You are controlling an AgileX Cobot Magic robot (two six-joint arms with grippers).
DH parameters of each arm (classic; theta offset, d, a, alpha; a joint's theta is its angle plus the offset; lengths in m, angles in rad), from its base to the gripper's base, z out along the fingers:
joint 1: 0 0.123 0 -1.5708
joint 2: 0.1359 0 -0.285 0
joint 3: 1.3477 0 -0.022 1.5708
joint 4: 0 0.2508 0 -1.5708
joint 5: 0 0 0.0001 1.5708
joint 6: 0 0.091 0 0
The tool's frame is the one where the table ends.
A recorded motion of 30 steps. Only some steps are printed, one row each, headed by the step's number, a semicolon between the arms.
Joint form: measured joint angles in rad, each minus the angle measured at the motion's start. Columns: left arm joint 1, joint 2, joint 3, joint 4, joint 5, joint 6; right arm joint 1, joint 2, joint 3, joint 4, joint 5, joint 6.
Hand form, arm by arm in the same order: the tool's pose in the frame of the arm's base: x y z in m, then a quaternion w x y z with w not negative. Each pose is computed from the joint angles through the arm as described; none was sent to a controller.
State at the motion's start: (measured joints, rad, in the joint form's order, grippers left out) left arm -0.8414 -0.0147 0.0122 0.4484 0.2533 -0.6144; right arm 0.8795 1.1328 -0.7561 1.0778 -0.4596 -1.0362
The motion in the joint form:
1: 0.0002 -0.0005 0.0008 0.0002 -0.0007 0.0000; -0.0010 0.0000 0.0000 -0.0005 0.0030 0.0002
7: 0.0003 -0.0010 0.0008 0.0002 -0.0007 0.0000; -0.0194 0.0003 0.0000 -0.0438 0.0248 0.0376
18: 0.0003 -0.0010 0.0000 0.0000 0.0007 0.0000; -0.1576 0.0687 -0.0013 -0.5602 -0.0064 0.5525
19: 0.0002 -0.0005 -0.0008 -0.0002 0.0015 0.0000; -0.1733 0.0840 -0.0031 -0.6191 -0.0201 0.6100
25: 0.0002 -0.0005 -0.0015 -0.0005 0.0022 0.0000; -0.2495 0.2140 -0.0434 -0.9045 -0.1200 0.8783
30: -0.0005 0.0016 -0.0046 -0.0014 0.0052 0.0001; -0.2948 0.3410 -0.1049 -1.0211 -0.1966 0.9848
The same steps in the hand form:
1: 0.0437 -0.0340 0.1890 0.59196 0.21151 0.72401 -0.28400; 0.1839 0.1665 0.3394 0.66966 -0.18253 0.70336 0.15337
7: 0.0437 -0.0340 0.1890 0.59214 0.21141 0.72387 -0.28407; 0.1858 0.1655 0.3397 0.67007 -0.18587 0.70130 0.15695
18: 0.0437 -0.0339 0.1892 0.59202 0.21118 0.72410 -0.28389; 0.2125 0.1602 0.3381 0.70360 -0.16959 0.66661 0.17835
19: 0.0437 -0.0339 0.1893 0.59187 0.21108 0.72428 -0.28381; 0.2167 0.1604 0.3368 0.70689 -0.16911 0.66264 0.18057
25: 0.0437 -0.0339 0.1895 0.59187 0.21087 0.72433 -0.28385; 0.2470 0.1695 0.3253 0.71928 -0.17666 0.64254 0.19637
30: 0.0437 -0.0338 0.1902 0.59121 0.21063 0.72502 -0.28365; 0.2763 0.1791 0.3127 0.72344 -0.17972 0.63483 0.20329

